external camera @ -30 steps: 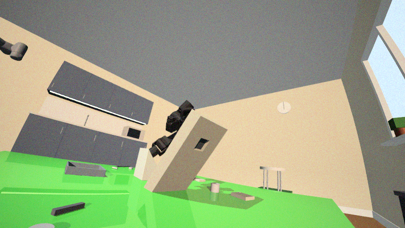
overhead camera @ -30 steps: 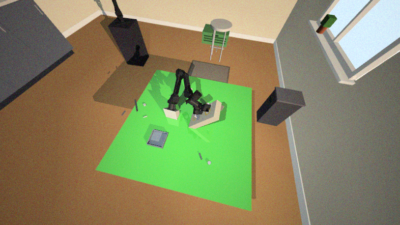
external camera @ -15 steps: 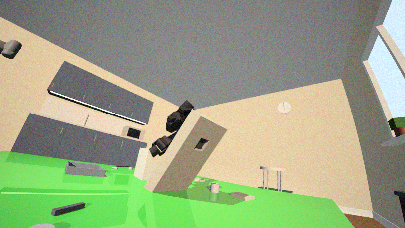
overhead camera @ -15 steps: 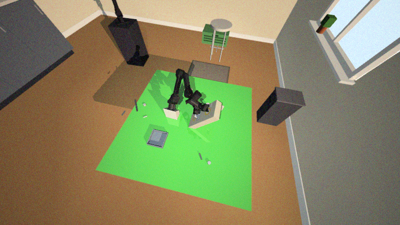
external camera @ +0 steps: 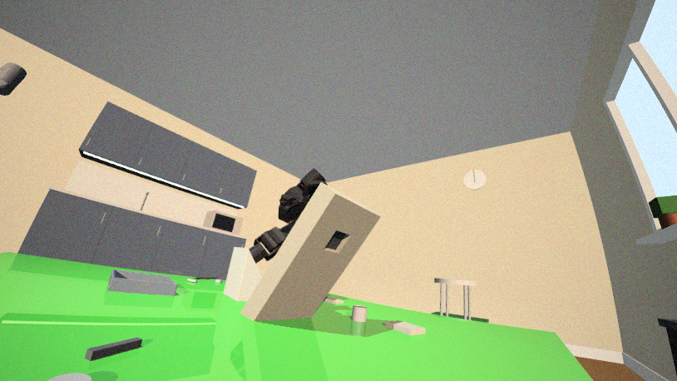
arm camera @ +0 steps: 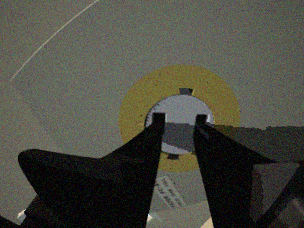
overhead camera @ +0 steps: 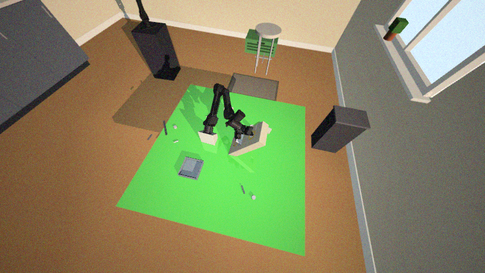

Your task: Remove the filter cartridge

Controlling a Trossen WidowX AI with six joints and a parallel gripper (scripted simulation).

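Right now my gripper tip is 1 cm short of the grey round filter cartridge and 1 cm above it. Round my gripper tip: beige service panel 4 cm behind, 8 cm below; then grey tray 44 cm behind, 25 cm to the right, 22 cm below.
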